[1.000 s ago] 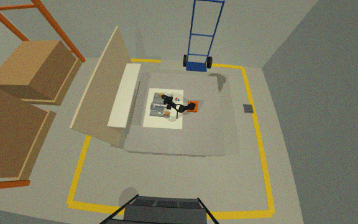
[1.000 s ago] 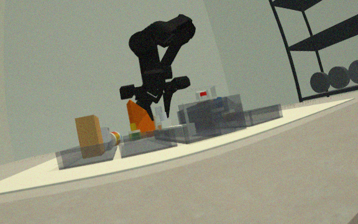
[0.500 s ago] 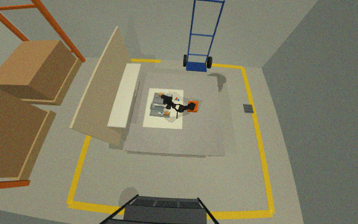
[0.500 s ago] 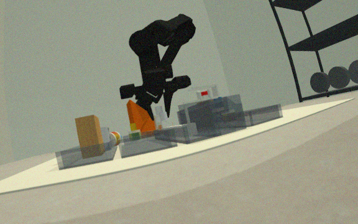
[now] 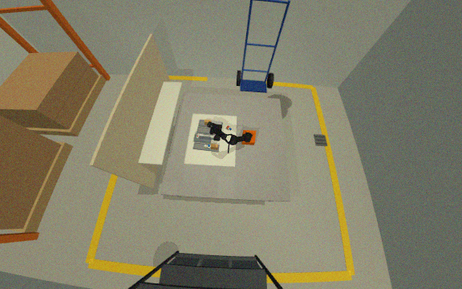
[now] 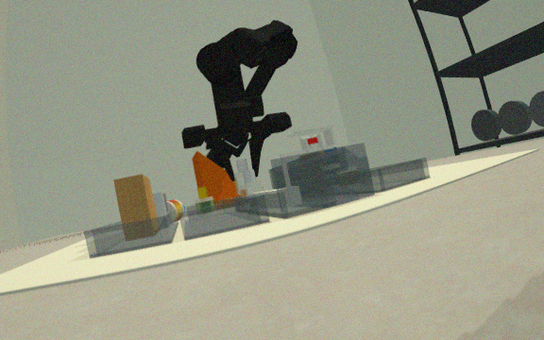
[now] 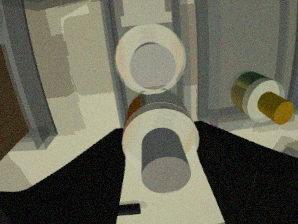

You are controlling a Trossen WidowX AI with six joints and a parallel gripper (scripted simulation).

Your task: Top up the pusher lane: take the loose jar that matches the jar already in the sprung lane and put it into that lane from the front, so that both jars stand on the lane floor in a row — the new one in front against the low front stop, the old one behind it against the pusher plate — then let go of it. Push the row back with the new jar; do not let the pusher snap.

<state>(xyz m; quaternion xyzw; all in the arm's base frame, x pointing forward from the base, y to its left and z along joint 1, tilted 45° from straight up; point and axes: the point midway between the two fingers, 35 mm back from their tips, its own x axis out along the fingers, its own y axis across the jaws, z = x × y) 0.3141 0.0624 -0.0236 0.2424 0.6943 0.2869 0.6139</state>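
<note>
My gripper tip is now 15 cm short of the grey housing, 3 cm to the right of it and 3 cm above it.
</note>
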